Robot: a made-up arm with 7 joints. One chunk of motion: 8 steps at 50 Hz.
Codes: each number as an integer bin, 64 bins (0 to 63) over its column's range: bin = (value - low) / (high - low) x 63, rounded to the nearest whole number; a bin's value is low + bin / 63 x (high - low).
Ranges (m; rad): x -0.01..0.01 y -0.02..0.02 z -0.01..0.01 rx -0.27..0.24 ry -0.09..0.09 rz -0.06..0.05
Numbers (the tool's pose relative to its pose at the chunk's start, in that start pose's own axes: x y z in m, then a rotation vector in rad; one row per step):
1: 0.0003 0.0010 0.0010 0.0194 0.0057 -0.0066
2: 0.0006 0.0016 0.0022 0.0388 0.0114 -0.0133
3: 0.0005 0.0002 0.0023 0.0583 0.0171 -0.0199
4: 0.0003 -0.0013 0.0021 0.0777 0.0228 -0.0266
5: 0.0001 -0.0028 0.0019 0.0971 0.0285 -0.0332
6: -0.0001 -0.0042 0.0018 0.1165 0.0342 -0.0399
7: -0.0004 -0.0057 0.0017 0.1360 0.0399 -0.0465
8: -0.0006 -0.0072 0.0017 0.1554 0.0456 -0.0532
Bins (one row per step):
1: 32 33 35 36 33 31
2: 33 34 38 38 35 27
3: 33 32 39 41 37 23
4: 32 29 38 43 39 19
5: 32 27 37 45 41 15
6: 31 25 37 48 43 12
7: 30 23 37 50 45 8
8: 30 20 37 53 47 4

